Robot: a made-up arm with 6 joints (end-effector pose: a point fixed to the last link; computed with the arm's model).
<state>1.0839 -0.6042 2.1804 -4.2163 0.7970 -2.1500</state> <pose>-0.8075 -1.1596 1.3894 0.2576 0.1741 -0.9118 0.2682</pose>
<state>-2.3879 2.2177 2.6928 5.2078 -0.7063 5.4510</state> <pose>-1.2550 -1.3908 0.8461 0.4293 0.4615 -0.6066 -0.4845</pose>
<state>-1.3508 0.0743 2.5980 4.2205 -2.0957 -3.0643</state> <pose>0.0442 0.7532 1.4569 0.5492 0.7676 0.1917 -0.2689</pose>
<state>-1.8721 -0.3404 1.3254 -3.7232 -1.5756 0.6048</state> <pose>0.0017 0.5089 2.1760 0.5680 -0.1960 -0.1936 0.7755</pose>
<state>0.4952 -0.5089 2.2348 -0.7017 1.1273 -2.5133</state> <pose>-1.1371 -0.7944 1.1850 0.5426 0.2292 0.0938 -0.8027</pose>
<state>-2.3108 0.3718 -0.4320 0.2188 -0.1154 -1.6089</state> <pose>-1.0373 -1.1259 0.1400 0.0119 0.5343 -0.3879 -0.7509</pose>
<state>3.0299 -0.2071 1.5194 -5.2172 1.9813 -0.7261</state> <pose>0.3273 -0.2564 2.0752 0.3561 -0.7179 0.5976 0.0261</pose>
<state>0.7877 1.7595 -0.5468 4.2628 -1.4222 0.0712</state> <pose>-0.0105 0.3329 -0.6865 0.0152 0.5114 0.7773 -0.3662</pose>
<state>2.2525 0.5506 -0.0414 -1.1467 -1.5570 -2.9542</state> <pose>-1.1565 1.0317 0.4234 0.4531 -0.0980 0.5376 -0.7043</pose>
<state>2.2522 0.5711 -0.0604 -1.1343 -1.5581 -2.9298</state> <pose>-1.1451 1.0207 0.3758 0.4621 -0.0999 0.5296 -0.7043</pose>
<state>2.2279 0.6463 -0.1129 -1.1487 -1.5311 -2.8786</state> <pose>-1.0944 1.0127 0.2297 0.4562 -0.0912 0.5013 -0.7296</pose>
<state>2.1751 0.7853 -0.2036 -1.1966 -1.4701 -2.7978</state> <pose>-0.9787 0.9741 -0.0140 0.4305 -0.0649 0.4475 -0.7811</pose>
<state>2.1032 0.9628 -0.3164 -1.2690 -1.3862 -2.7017</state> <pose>-0.8044 0.8624 -0.2756 0.3911 -0.0191 0.3731 -0.8411</pose>
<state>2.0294 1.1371 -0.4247 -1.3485 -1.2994 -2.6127</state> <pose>-0.6253 0.6892 -0.4661 0.3519 0.0363 0.2920 -0.8886</pose>
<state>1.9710 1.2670 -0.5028 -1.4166 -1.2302 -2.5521</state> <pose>-0.4990 0.5294 -0.5600 0.3234 0.0839 0.2246 -0.9154</pose>
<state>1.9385 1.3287 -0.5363 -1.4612 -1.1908 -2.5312</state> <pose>-0.4437 0.4534 -0.5922 0.3053 0.1136 0.1885 -0.9265</pose>
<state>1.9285 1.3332 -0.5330 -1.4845 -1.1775 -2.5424</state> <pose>-0.4398 0.4617 -0.5995 0.2927 0.1273 0.1821 -0.9300</pose>
